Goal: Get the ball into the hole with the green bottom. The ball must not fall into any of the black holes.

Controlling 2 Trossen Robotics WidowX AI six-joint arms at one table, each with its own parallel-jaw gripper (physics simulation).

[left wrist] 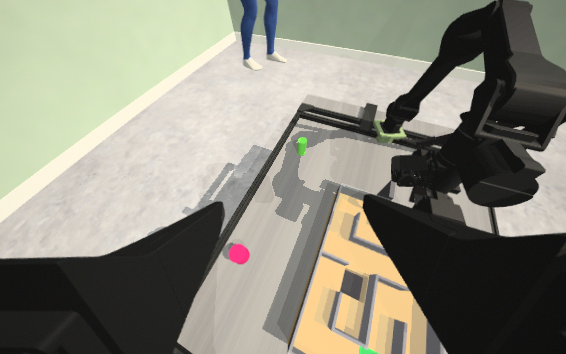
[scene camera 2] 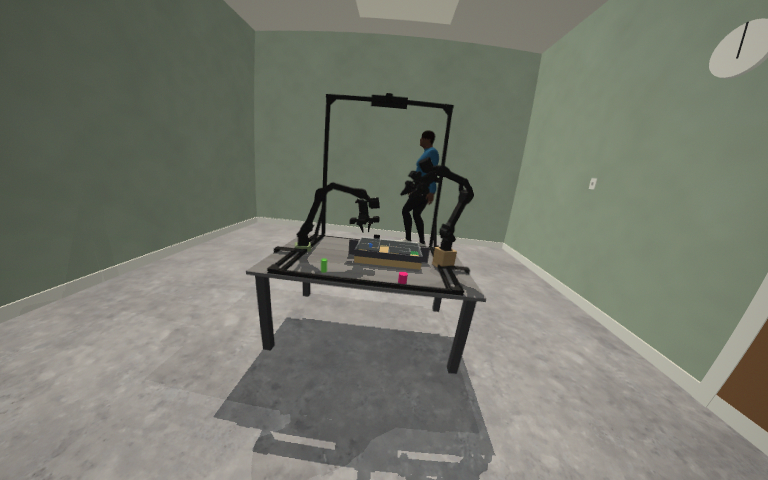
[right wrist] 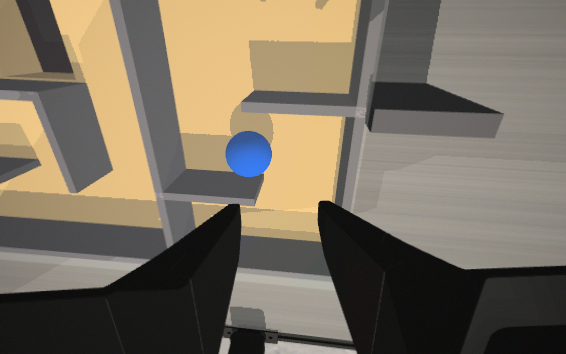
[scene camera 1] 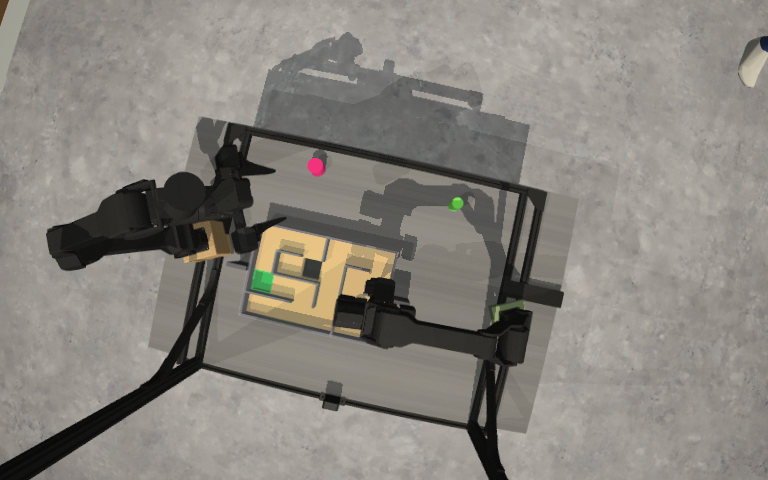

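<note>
The maze board (scene camera 1: 325,291) (scene camera 2: 390,262) (left wrist: 334,240) stands on the table with grey walls. The blue ball (right wrist: 248,154) (scene camera 2: 370,245) rests on its floor between two short stub walls, close to the free end of the lower one in the right wrist view; the right arm hides it in scene camera 1. The green-bottomed hole (scene camera 1: 262,281) (scene camera 2: 414,253) is at the board's other end. A black hole (scene camera 1: 312,268) (left wrist: 352,284) lies near it. My left gripper (scene camera 1: 279,194) (left wrist: 293,204) is wide open and empty. My right gripper (right wrist: 279,212) (scene camera 2: 365,229) is partly open and empty, above the board near the ball.
A pink cylinder (scene camera 1: 316,166) (scene camera 2: 402,277) (left wrist: 239,254) and a green cylinder (scene camera 1: 455,203) (scene camera 2: 323,264) (left wrist: 302,146) stand on the table beyond the board in scene camera 1. A flat tab (right wrist: 434,122) (scene camera 1: 237,263) sticks out from each short side of the board. A dark frame borders the table.
</note>
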